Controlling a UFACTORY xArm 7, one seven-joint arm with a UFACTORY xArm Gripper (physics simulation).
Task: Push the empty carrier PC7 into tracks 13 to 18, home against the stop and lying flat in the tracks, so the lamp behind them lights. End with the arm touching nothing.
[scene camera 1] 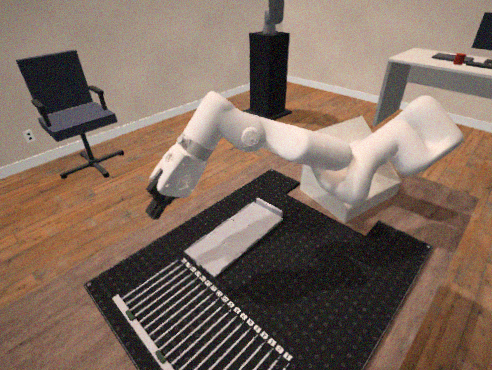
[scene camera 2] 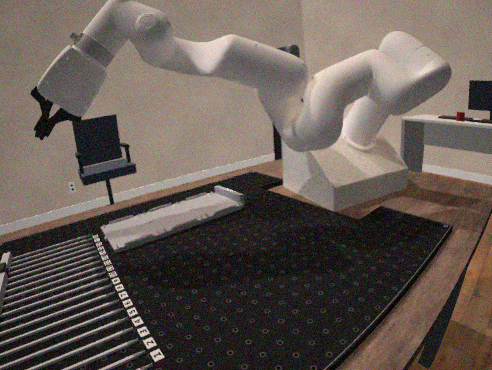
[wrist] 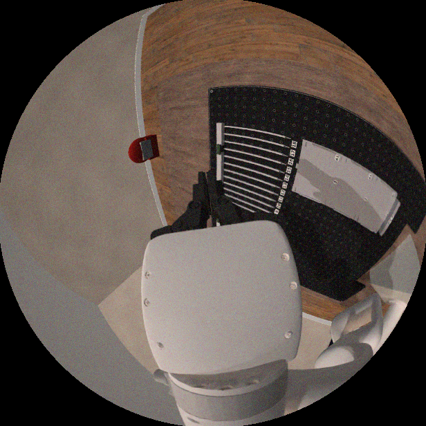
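Where they show: gripper, fingertip midpoint: [scene camera 1: 151, 215] [scene camera 2: 38, 136]; arm's base, link origin: [scene camera 2: 355, 135].
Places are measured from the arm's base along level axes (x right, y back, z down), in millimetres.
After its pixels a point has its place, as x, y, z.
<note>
The empty carrier PC7 [scene camera 1: 235, 237] @(94, -524, 124) [scene camera 2: 170, 220] @(81, -521, 124) [wrist: 350, 185], a pale flat plate with a raised lip at its end towards the robot base, lies on the black mat [scene camera 1: 325, 285] @(-194, -449, 135) [scene camera 2: 250, 285] @(-199, -498, 135) [wrist: 260, 102]. Its other end is beside the number labels [wrist: 287, 178] at the high-numbered tracks, outside the rails. The white stop bar [scene camera 1: 145, 336] @(-13, -874, 119) [wrist: 219, 167] closes the tracks' far end and bears small dark green blocks [scene camera 1: 131, 315] @(53, -878, 113) [wrist: 218, 149]; no lit lamp shows. My gripper [scene camera 1: 156, 214] @(101, -752, -101) [scene camera 2: 40, 135] @(101, -752, -101) [wrist: 207, 180] is shut and empty, raised in the air, apart from carrier and tracks.
The white robot base [scene camera 1: 345, 200] [scene camera 2: 350, 175] @(-78, -125, 75) stands at the mat's back edge. An office chair [scene camera 1: 75, 100] [scene camera 2: 100, 145], a black pedestal [scene camera 1: 269, 75] and a white desk [scene camera 1: 405, 65] [scene camera 2: 415, 135] stand farther off. A red object [wrist: 136, 150] shows in the wrist view.
</note>
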